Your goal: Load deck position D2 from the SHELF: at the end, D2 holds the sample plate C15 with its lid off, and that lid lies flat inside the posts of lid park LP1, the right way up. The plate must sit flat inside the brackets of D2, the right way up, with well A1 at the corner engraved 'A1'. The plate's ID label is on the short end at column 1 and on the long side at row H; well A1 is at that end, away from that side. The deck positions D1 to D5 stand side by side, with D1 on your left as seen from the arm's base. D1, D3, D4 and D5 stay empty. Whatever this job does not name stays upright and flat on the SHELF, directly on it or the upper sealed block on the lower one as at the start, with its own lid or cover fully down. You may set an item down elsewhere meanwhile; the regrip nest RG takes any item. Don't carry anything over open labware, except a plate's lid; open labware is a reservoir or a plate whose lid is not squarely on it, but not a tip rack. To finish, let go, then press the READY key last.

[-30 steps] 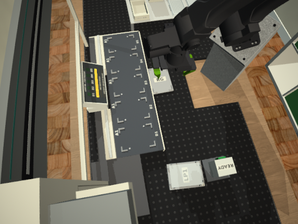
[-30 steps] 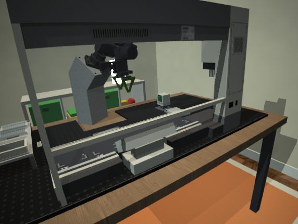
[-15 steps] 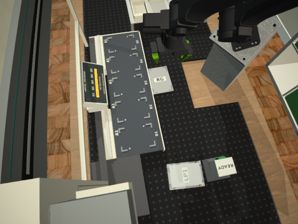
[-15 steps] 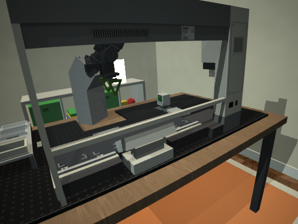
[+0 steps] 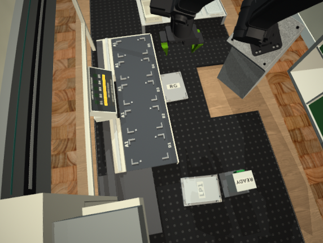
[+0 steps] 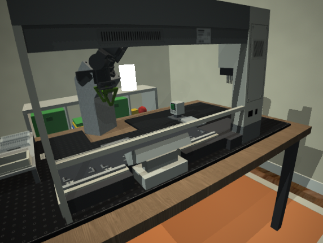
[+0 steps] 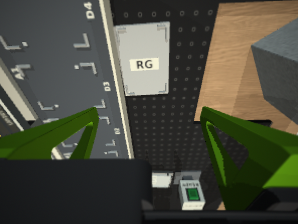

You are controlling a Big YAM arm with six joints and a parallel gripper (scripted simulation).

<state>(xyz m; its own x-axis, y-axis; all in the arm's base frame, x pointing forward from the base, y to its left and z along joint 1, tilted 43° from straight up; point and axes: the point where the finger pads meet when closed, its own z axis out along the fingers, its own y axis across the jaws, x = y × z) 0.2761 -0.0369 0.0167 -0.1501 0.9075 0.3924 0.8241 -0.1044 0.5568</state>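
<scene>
The sample plate lies 9 cm behind my hand, 43 cm to the right of it and 15 cm below it. The rest, counted from my hand: cream reservoir 12 cm ahead, 38 cm to the right, 14 cm below; then regrip nest RG 1 cm ahead, 2 cm to the left, 21 cm below; then shelf label 6 cm behind, 32 cm to the right, 21 cm below.
</scene>
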